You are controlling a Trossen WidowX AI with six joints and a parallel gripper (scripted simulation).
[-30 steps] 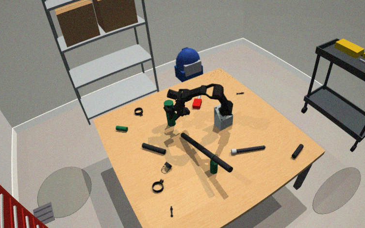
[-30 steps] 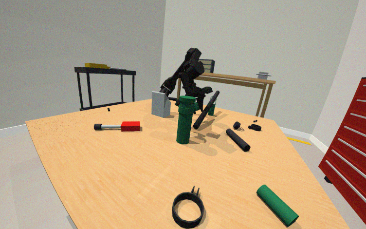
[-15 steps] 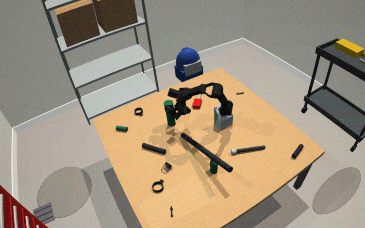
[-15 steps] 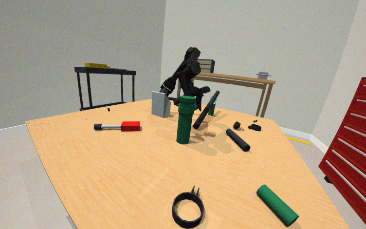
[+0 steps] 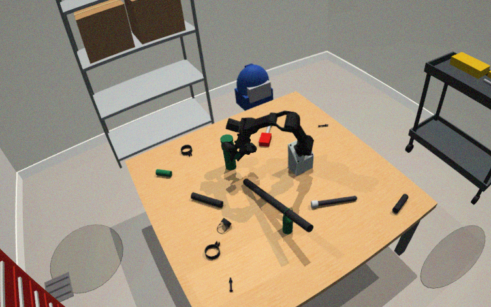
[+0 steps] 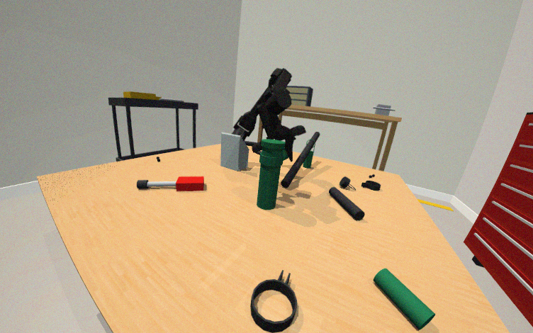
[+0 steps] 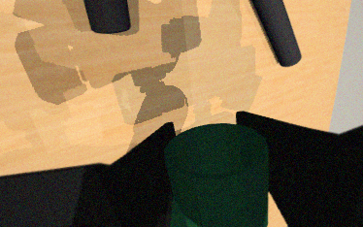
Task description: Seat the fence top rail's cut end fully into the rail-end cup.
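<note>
Now: the green rail-end cup 30 mm to the right of my gripper tip, 30 mm above it and 20 mm behind it. Also, from my gripper tip: green tube: 330 mm ahead, 260 mm to the right, 110 mm below; red-handled tool: 350 mm behind, 210 mm to the right, 110 mm below.
</note>
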